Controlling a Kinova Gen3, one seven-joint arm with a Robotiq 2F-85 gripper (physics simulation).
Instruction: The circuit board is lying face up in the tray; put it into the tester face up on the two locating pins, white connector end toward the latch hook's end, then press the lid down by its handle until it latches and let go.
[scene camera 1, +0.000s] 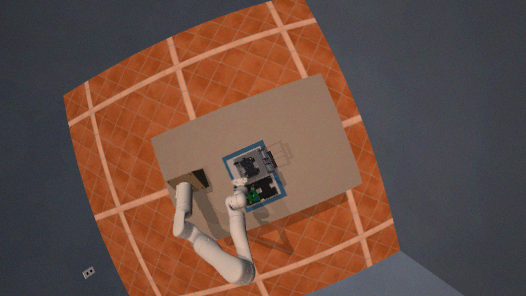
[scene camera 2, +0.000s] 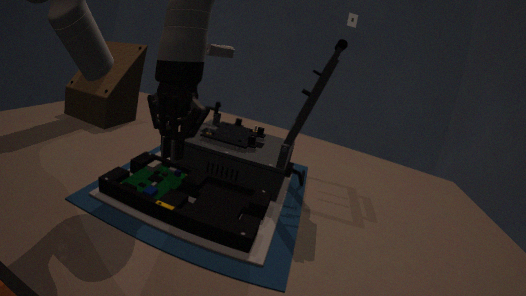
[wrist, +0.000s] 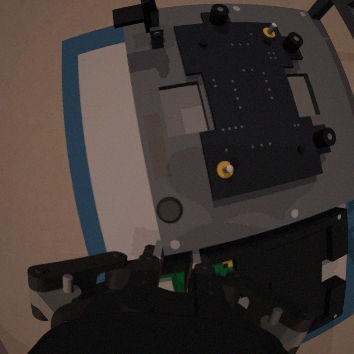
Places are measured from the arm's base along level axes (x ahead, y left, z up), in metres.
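Pixels of known places: gripper, fingertip midpoint: (scene camera 2: 171, 159) (wrist: 174, 254); arm's base at its link origin: (scene camera 1: 185, 186) (scene camera 2: 98, 68).
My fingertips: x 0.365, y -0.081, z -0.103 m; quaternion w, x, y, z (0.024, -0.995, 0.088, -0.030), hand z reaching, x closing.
Observation:
For each thing: its top centre in the pictures, then the offset to it from my fingertips. "spot": a spot on its surface instead. Level surfaces: height alone.
- green circuit board at its top centre: (wrist: 200, 323) (scene camera 2: 154, 175) (scene camera 1: 251, 194) dx +0.022, dy -0.068, dz +0.001 m
- black tray at a spot on its surface: (scene camera 2: 220, 213) spot: dx +0.134, dy -0.064, dz -0.009 m
- latch hook at its top centre: (scene camera 2: 215, 100) dx -0.025, dy +0.155, dz +0.080 m
- white plate at its top centre: (wrist: 241, 203) (scene camera 2: 210, 178) (scene camera 1: 253, 177) dx +0.059, dy +0.037, dz -0.021 m
- blue mat at its surface level: dz -0.025 m
- tan table at its surface level: dz -0.027 m
The green circuit board (scene camera 2: 147, 178) (scene camera 1: 253, 196) (wrist: 180, 279) lies face up in the left end of the black tray (scene camera 2: 220, 213) (scene camera 1: 271, 184). My gripper (scene camera 2: 171, 152) (wrist: 174, 254) reaches straight down onto the board's end nearest the tester. Its fingers stand narrow, with the board's green and white edge between them. The grey tester (scene camera 2: 235, 161) (scene camera 1: 250, 165) (wrist: 182, 225) stands behind the tray. Its black nest shows two locating pins (wrist: 228, 169) (wrist: 271, 29). The lid (scene camera 2: 312, 95) stands raised, with its handle (scene camera 2: 341, 44) at the top. The latch hook (wrist: 151, 14) (scene camera 2: 216, 110) is at the tester's near-left end.
Tray and tester sit on a white plate (wrist: 105, 140) over a blue mat (scene camera 2: 279, 257) (scene camera 1: 225, 161) on the tan table (scene camera 2: 404, 228). The arm's wooden base block (scene camera 2: 106, 88) (scene camera 1: 195, 178) stands at the back left.

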